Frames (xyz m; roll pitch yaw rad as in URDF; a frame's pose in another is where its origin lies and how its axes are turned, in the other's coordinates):
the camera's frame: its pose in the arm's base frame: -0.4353 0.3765 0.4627 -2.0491 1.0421 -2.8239
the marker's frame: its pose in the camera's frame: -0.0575 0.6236 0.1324 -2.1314 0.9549 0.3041
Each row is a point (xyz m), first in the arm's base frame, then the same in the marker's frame.
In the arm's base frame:
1: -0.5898 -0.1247 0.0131
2: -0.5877 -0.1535 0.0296
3: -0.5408 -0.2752 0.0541
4: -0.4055 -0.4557 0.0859
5: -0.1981 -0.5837 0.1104
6: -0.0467 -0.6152 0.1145
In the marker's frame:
1: -0.0061 0.1956 -1.0484
2: -0.0314 0.2104 -1.0642
3: -0.1481 0.2147 -1.1272
4: -0.3655 0.1843 -1.1882
5: -0.5981 0.1089 -1.1734
6: -0.7246 0.0387 -1.1188

